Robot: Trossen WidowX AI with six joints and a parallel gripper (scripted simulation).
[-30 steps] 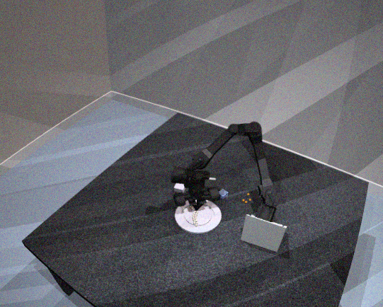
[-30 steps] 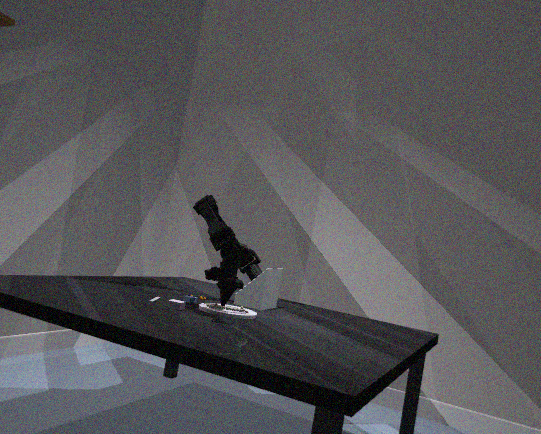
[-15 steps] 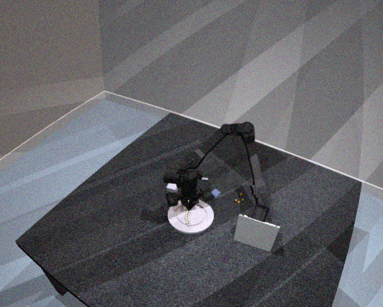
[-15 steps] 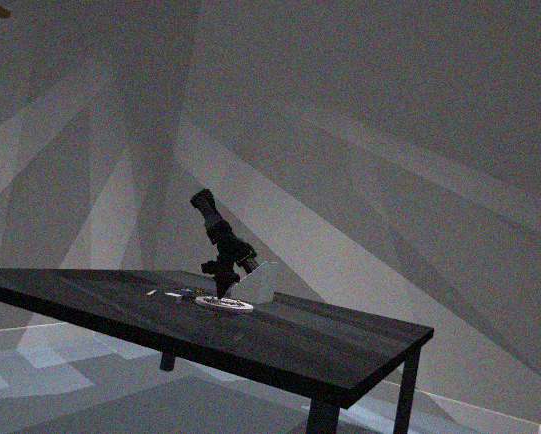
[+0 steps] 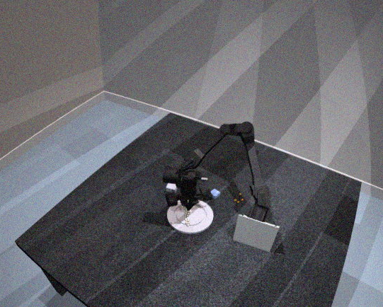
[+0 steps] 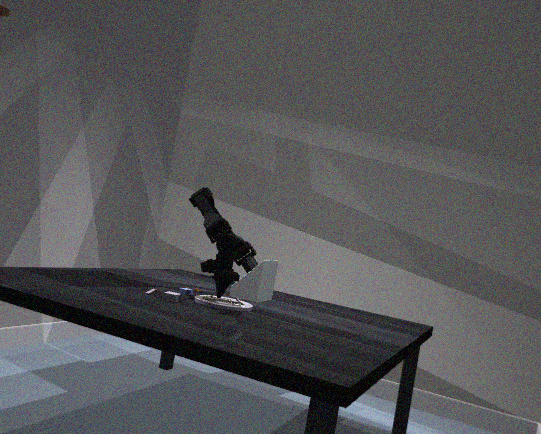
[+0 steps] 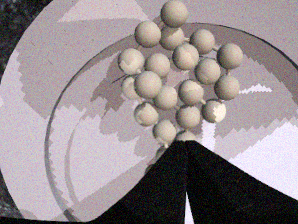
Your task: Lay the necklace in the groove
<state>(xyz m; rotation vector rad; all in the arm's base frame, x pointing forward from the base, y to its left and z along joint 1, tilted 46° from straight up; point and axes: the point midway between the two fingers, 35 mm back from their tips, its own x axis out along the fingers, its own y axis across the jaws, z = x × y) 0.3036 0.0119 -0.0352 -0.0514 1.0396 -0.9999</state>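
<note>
The round white bead board is 2 cm behind my gripper tip, 1 cm to the left of it and 1 cm below it. Also, from my gripper tip: small white block (15 cm ahead, 9 cm to the right, 1 cm below); then small blue cube (4 cm behind, 16 cm to the right, 1 cm below); then thin white stick (10 cm ahead, 21 cm to the right, 2 cm below).
</note>
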